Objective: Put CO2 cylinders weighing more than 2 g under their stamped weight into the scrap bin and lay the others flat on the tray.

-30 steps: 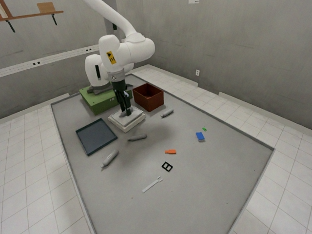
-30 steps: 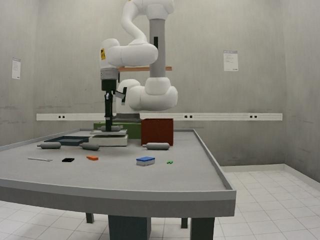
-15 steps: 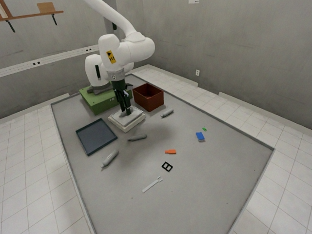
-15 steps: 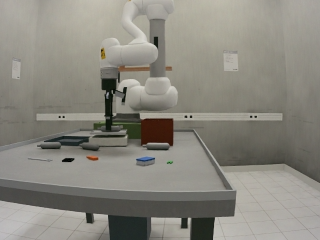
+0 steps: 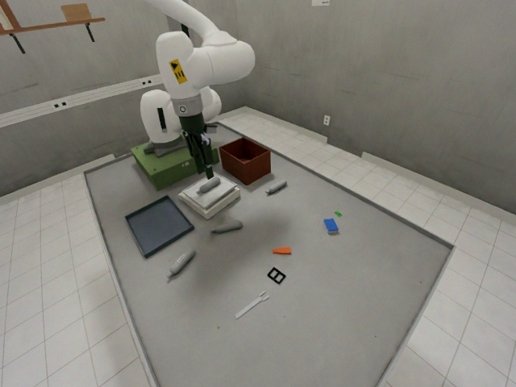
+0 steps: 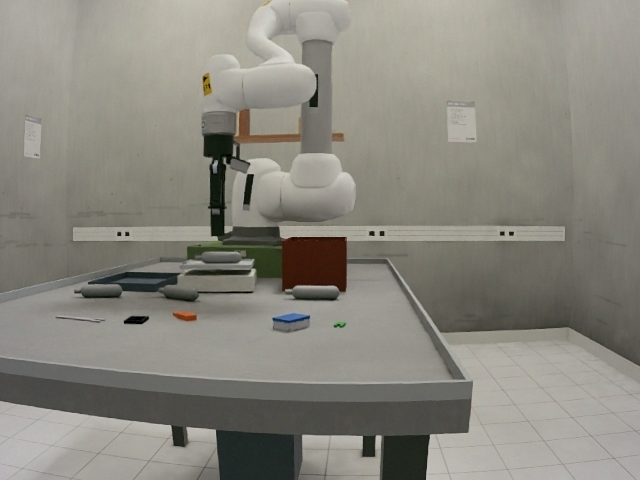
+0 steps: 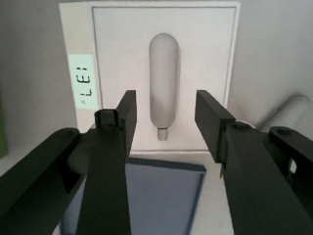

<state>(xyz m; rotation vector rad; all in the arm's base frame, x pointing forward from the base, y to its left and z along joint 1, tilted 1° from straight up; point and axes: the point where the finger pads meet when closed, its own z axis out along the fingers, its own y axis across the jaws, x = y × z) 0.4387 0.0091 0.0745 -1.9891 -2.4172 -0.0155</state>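
Now: hand 110 mm above the scale plate. Round my hand: grey CO2 cylinder: 170 mm ahead, 150 mm below, 60 mm to the right; then white scale: 130 mm below, 10 mm behind; then red-brown scrap bin: 230 mm to the left, 130 mm below, 80 mm behind.
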